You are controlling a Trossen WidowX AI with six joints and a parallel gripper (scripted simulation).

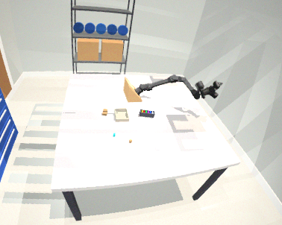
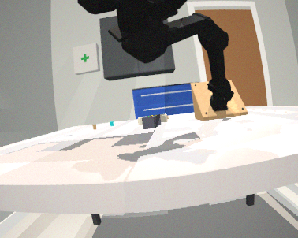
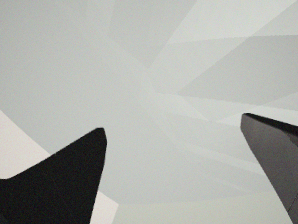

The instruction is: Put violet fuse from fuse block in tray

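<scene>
My gripper tip is now 630 mm to the left of the violet fuse, 290 mm above it and 20 mm past it. From my gripper tip the other things lie so: green fuse: 650 mm to the right, 290 mm below, 30 mm behind; shallow tray: 860 mm to the right, 310 mm below, 40 mm behind; blue fuse: 620 mm to the right, 290 mm below, 20 mm behind.
</scene>
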